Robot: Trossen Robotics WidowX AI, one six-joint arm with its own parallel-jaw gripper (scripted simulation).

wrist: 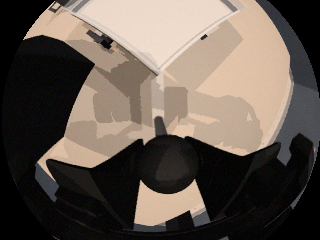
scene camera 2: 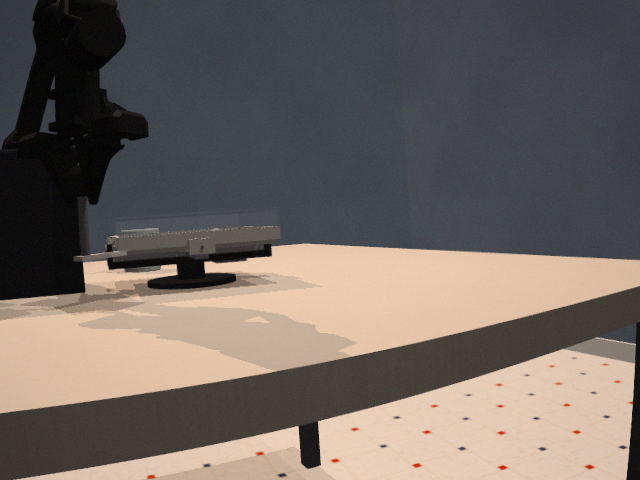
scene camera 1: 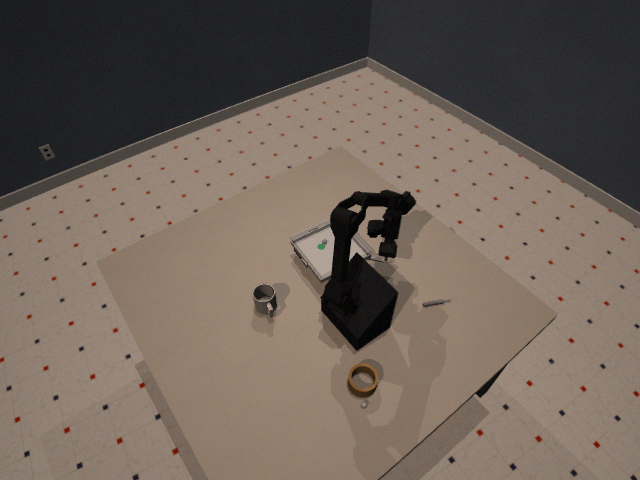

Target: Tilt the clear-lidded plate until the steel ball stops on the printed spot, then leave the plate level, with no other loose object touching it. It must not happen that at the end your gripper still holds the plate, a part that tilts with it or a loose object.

Note:
The pictures show: the gripper and a black pedestal.
The gripper is seen too in the wrist view and in scene camera 1.

